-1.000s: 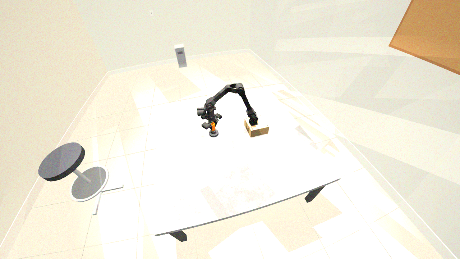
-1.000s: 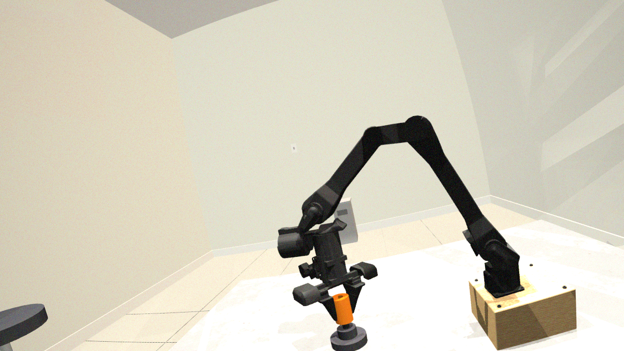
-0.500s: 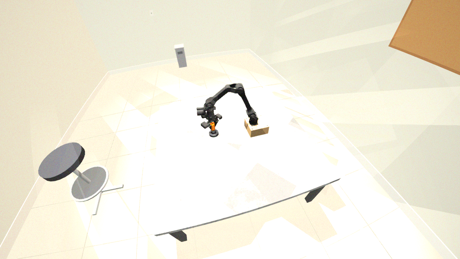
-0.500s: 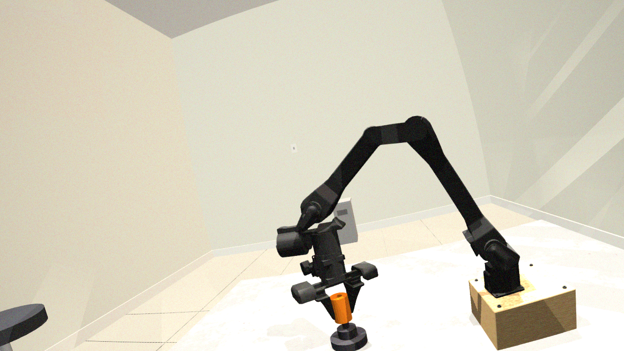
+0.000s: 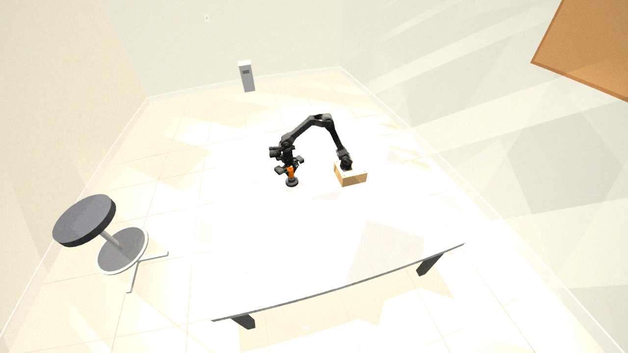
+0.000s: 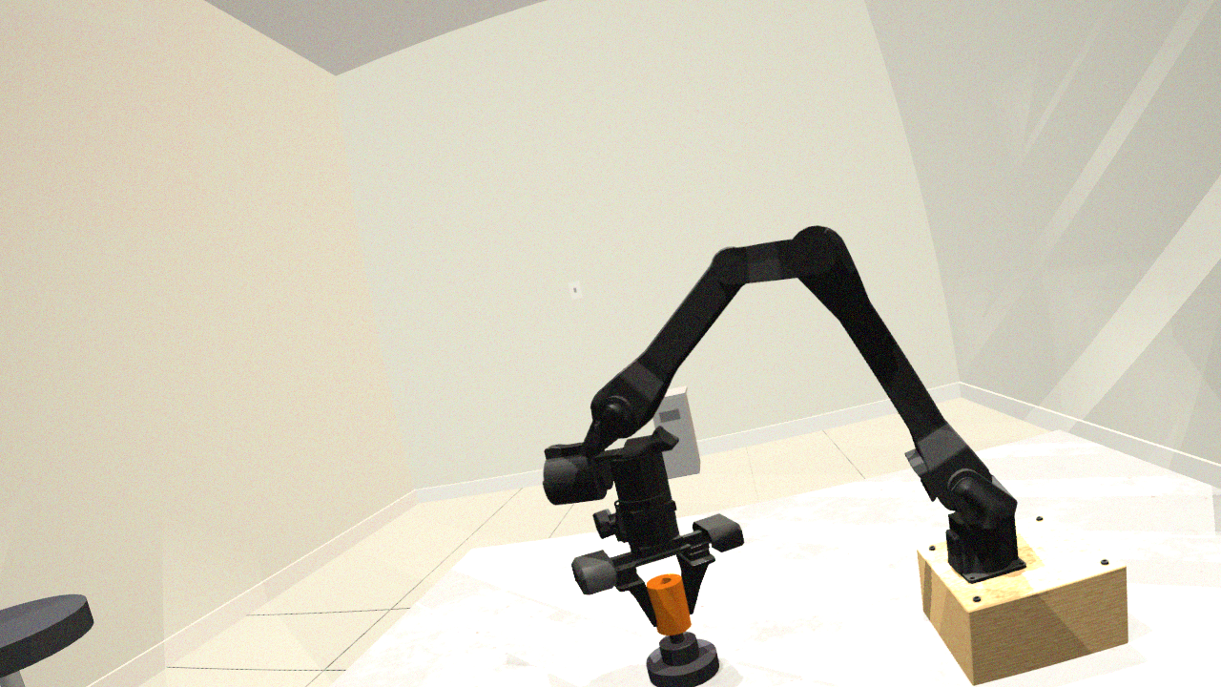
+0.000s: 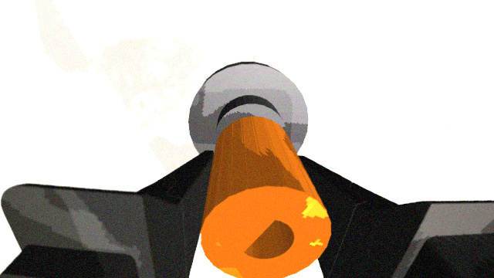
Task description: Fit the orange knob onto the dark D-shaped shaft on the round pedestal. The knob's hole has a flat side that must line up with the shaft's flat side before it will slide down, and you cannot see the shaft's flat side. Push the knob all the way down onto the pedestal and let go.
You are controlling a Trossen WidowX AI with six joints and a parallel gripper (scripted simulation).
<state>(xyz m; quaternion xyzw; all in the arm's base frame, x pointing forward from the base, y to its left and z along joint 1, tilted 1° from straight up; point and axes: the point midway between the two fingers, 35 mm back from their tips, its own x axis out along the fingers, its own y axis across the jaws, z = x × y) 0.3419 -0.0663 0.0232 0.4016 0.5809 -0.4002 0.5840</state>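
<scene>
Now: the orange knob 20 mm above my gripper tip. The rest, counted from my gripper tip: dark shaft 40 mm below.
</scene>
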